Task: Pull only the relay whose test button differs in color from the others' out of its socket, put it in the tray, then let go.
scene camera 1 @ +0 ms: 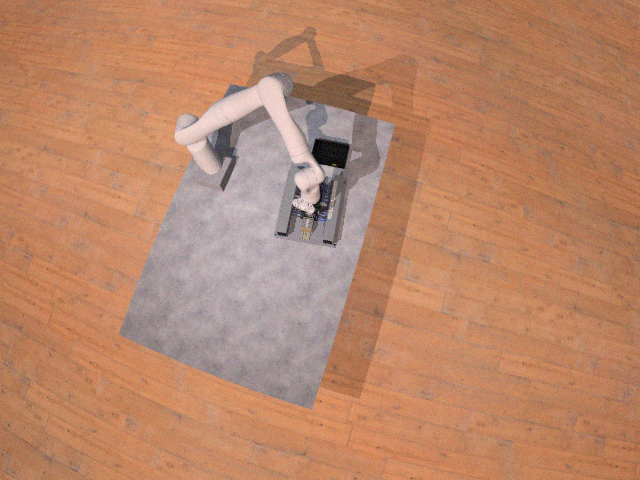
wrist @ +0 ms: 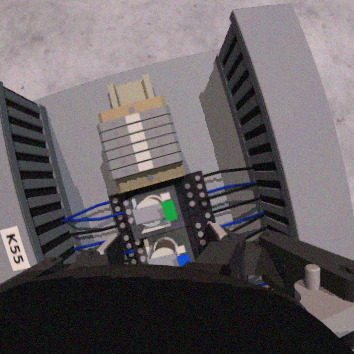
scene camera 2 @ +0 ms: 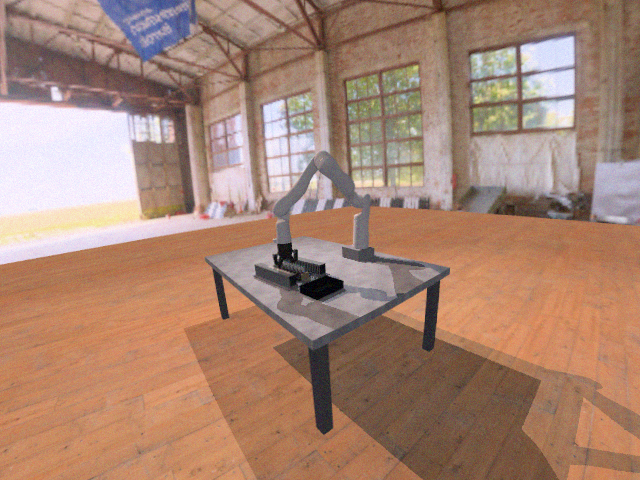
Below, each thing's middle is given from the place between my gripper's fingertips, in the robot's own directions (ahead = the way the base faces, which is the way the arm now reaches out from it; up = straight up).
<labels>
The relay panel (scene camera 1: 294, 233) is 20 mm below my hand, 10 mm to the left of it and 10 mm behind it.
</labels>
